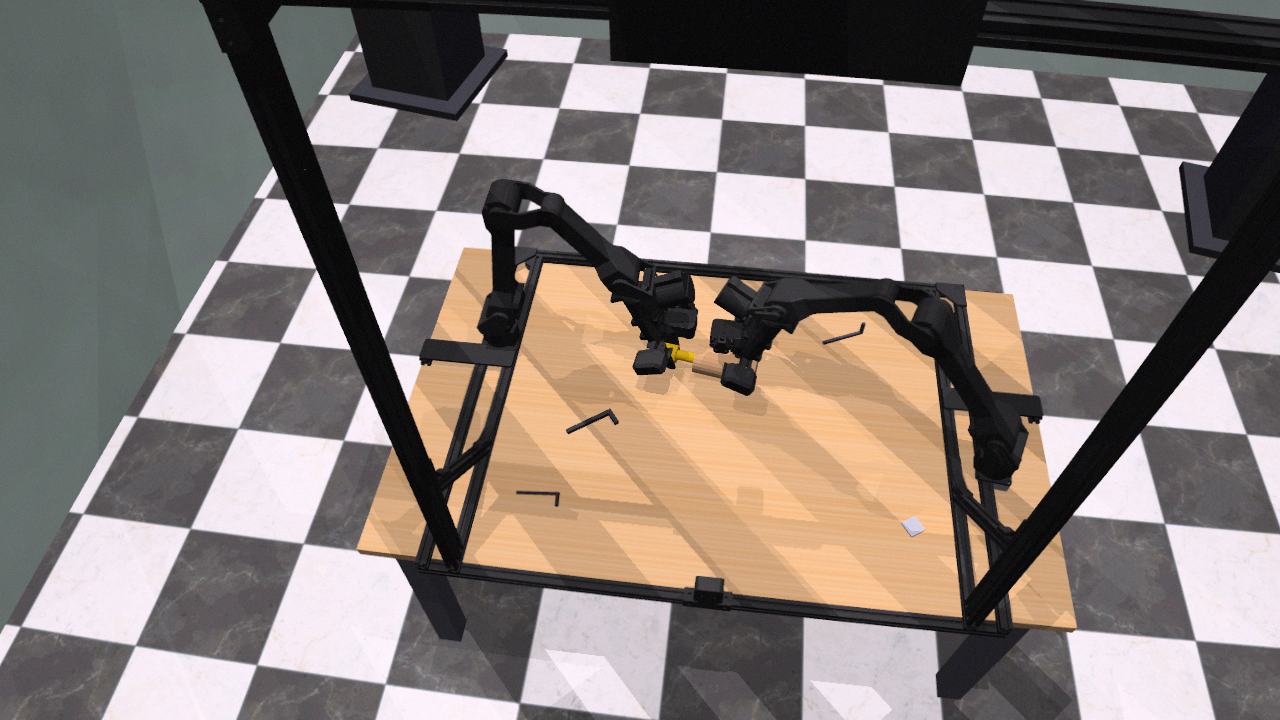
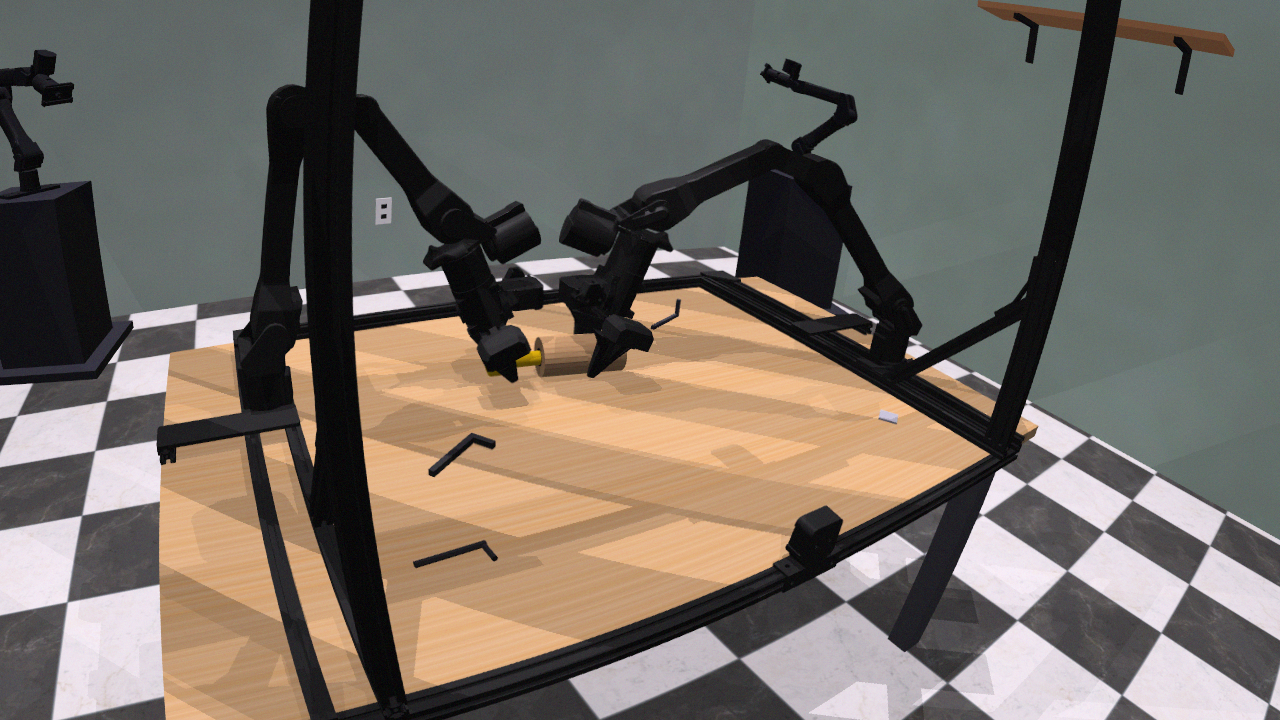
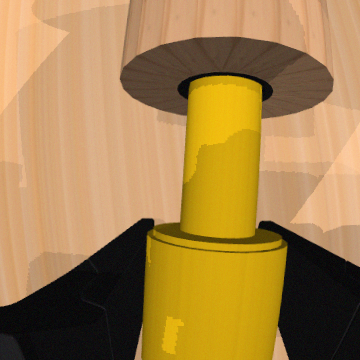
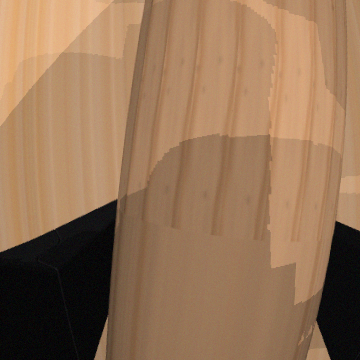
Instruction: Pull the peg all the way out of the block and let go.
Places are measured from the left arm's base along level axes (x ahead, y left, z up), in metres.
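Pixels of known places: left gripper, fingertip midpoint: [image 1: 675,360] [image 2: 510,374] [image 3: 205,231]; right gripper, fingertip midpoint: [image 2: 581,368] [image 4: 210,214]; left arm's base, link origin: [image 1: 501,338] [image 2: 267,404]; right arm's base, link origin: [image 1: 993,467] [image 2: 886,358].
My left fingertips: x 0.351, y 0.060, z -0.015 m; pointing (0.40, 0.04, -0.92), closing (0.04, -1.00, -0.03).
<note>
For each thing: its top centre in the pictures, then the offset to it from my left fingertips. Level surfaces: height alone.
- yellow peg, top centre: [image 3: 235,125] [image 2: 530,347] [image 1: 689,351] dx +0.027, dy -0.001, dz +0.040 m
- block, top centre: [image 4: 249,230] [image 2: 581,335] [image 1: 726,356] dx +0.101, dy +0.000, dz +0.052 m
- table, surface height: dz -0.003 m
- rod, top centre: [image 2: 462,454] [image 1: 592,425] dx -0.107, dy -0.198, dz +0.004 m
- small pale tile, top centre: [image 2: 888,415] [image 1: 913,526] dx +0.500, dy -0.232, dz -0.001 m
The yellow peg [image 1: 683,355] [image 2: 530,359] [image 3: 222,150] has a thick handle and a thinner shaft whose far end sits inside the dark hole in the block's end. The block [image 1: 708,368] [image 2: 562,356] [image 3: 225,25] [image 4: 225,175] is a light wooden cylinder on its side, low at the table. My left gripper [image 1: 666,353] [image 2: 510,360] [image 3: 205,231] is shut on the peg's handle. My right gripper [image 1: 741,362] [image 2: 601,344] [image 4: 210,214] has a finger against each side of the block, shut on it. The shaft's inner end is hidden.
Black L-shaped rods lie on the table [image 1: 769,555]: one rod [image 1: 590,421] [image 2: 458,454] left of centre, one [image 1: 538,493] [image 2: 454,554] nearer the front, one [image 1: 844,335] [image 2: 666,316] behind the right gripper. A small pale tile [image 1: 913,526] [image 2: 887,417] lies right. Black frame posts [image 1: 331,268] surround the table.
</note>
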